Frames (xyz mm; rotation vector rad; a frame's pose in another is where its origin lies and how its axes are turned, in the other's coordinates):
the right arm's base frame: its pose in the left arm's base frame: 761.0 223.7 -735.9 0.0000 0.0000 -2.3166
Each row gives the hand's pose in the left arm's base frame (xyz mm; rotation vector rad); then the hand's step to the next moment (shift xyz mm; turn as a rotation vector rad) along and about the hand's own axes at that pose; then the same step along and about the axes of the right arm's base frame.
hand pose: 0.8 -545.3 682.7 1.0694 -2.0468 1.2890
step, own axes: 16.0 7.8 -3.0 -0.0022 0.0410 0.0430
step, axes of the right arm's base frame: 11.3 -10.7 9.1 0.0424 -0.0048 -0.0414
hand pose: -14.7 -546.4 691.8 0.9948 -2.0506 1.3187
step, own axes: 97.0 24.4 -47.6 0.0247 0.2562 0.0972
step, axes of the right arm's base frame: 37.5 -70.2 77.0 0.1714 -0.1426 -0.1612
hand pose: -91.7 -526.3 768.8 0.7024 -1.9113 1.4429
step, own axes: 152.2 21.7 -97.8 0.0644 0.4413 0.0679
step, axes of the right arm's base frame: -1.6 -136.8 120.4 0.2237 -0.3084 -0.2415
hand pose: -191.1 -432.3 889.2 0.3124 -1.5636 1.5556
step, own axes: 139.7 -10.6 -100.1 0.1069 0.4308 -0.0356
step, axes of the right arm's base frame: -82.5 -121.8 89.4 0.1280 -0.3641 -0.2222
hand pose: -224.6 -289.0 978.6 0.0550 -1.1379 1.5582
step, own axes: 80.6 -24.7 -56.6 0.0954 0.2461 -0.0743
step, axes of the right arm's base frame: -83.0 -48.8 32.3 0.0172 -0.2378 -0.1355
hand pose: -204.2 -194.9 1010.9 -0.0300 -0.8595 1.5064
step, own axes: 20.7 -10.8 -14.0 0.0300 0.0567 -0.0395
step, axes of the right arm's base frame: -25.9 -6.4 5.4 -0.0159 -0.0595 -0.0434
